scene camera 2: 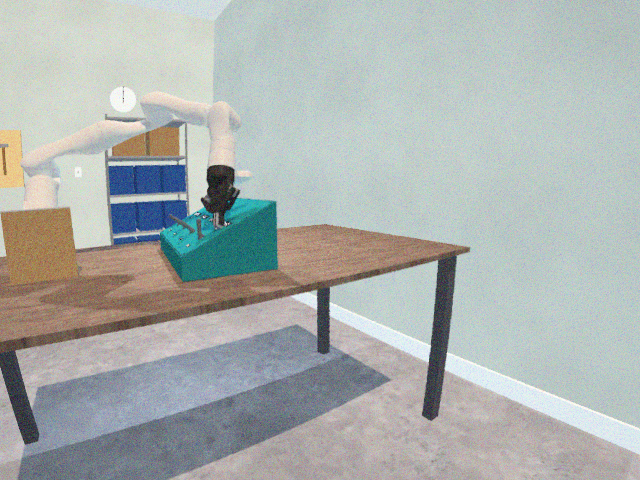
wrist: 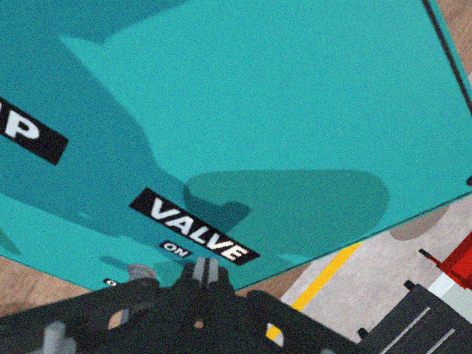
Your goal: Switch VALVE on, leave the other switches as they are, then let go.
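Seen in the pictures: gripper, fingertip midpoint: (scene camera 2: 218, 227) (wrist: 205, 271); arm's base, link origin: (scene camera 2: 41, 233).
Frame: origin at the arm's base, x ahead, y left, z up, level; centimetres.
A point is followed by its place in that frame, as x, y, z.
The teal switch box (scene camera 2: 232, 253) @[41.1, -34.6, -6.2] (wrist: 280, 110) @[50.7, -26.9, 4.1] stands on the table with its sloped face up. The VALVE label (wrist: 195, 226) @[43.5, -27.4, 0.8] and its ON mark (wrist: 175, 248) @[40.9, -27.3, -0.4] show in the wrist view. The VALVE lever (scene camera 2: 199, 228) @[36.2, -26.9, -0.1] stands nearly upright in the scene view, unlike the neighbouring lever (scene camera 2: 180, 223) @[35.9, -14.4, 0.3], which leans far to the left. In the wrist view the VALVE lever's round base (wrist: 142, 271) @[37.3, -26.4, -1.9] shows, and its shaft is hidden by the gripper. My gripper (scene camera 2: 219, 226) @[40.0, -29.8, -0.1] (wrist: 205, 271) @[40.0, -29.8, -0.1] is shut and empty, with its fingertips low over the face beside the VALVE label, on the ON side of the lever.
The wooden table (scene camera 2: 361, 248) @[91.7, -35.1, -11.8] bears the box and a tan block (scene camera 2: 38, 245) @[-1.0, -6.3, -2.4] at its left. Part of another label (wrist: 30, 131) @[45.3, -18.8, 0.7], ending in P, shows in the wrist view. Behind the arm stand shelves with blue bins (scene camera 2: 147, 179). A red object (wrist: 462, 262) shows beyond the box.
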